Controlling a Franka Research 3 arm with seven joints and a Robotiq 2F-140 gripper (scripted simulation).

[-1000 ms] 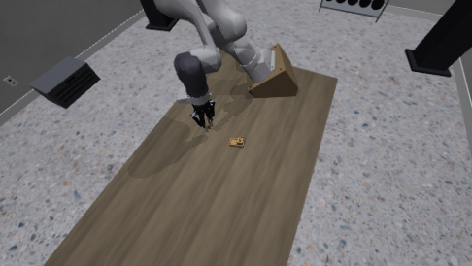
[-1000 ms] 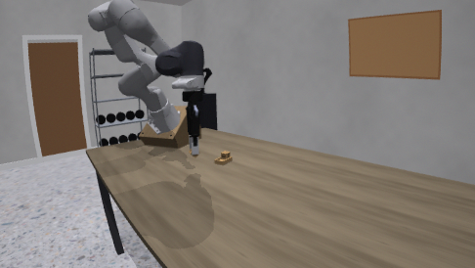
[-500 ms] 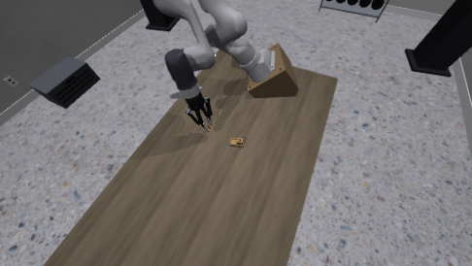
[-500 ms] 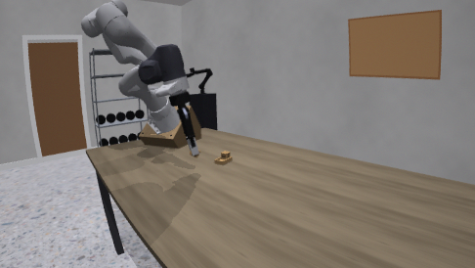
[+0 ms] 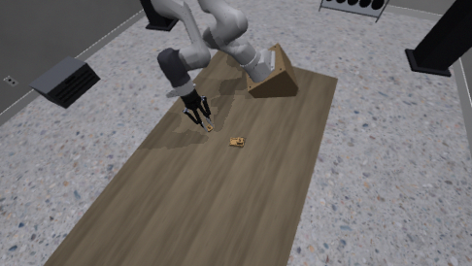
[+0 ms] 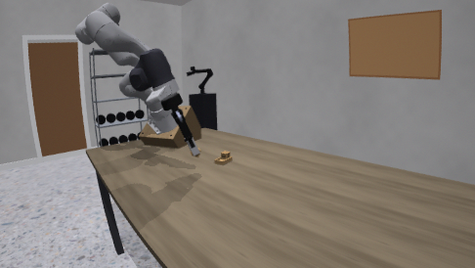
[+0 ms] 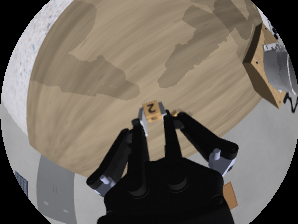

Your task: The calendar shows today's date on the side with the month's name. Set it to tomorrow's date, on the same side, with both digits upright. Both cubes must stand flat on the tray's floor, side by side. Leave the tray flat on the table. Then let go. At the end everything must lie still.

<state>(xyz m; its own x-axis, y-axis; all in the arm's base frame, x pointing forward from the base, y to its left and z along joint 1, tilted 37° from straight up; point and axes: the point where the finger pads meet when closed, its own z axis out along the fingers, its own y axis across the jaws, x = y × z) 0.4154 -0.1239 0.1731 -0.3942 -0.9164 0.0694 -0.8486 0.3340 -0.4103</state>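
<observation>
Now: hand 30 mm above the cube and 10 mm to the right of it. Also, from my hand: tray 160 mm to the left, 100 mm below, 10 mm ahead.
</observation>
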